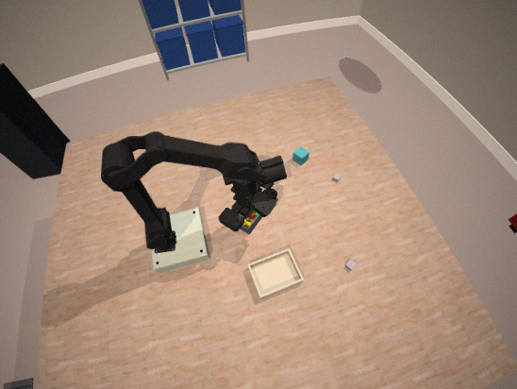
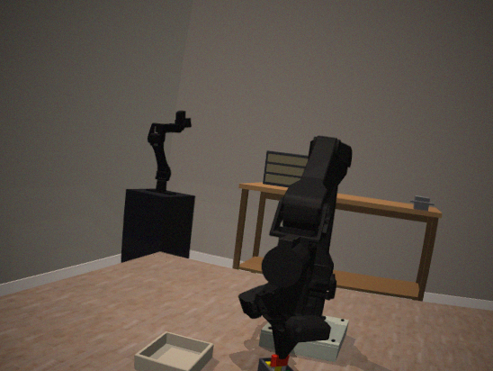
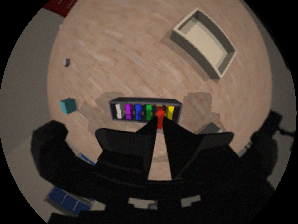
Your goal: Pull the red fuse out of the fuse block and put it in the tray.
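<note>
The cream tray lies 18 cm to the right of my gripper tip, 6 cm below it and 5 cm ahead of it. Round my gripper tip: teal cube 22 cm to the left, 21 cm ahead, 4 cm below; then red fuse 1 cm below.
</note>
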